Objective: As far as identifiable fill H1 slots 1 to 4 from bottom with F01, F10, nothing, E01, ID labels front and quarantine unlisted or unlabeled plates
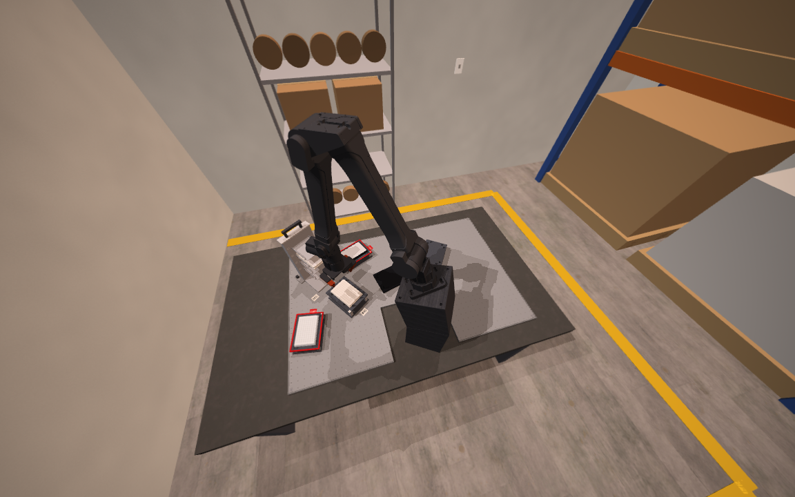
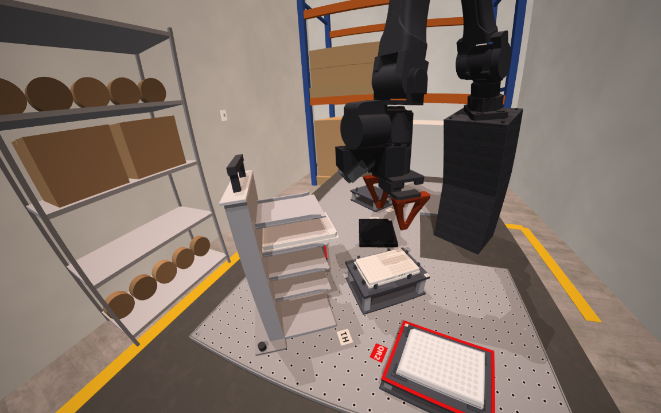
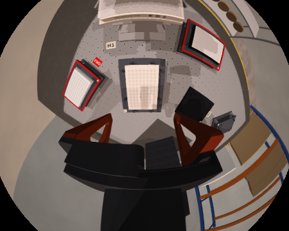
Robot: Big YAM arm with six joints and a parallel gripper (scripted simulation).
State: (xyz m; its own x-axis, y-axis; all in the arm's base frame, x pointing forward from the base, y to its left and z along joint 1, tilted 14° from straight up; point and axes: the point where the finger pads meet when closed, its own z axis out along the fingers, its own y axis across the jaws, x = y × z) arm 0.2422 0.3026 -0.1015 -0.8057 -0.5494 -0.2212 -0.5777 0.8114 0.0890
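Now: hand 150 mm above the dark regrip nest. The rest, counted from my hand: H1 deck label (200 mm below, 160 mm to the left, 50 mm ahead); quarantine nest QR2 (190 mm to the left, 170 mm below, 120 mm behind); plate hotel H1 (220 mm ahead, 160 mm to the left, 50 mm below).
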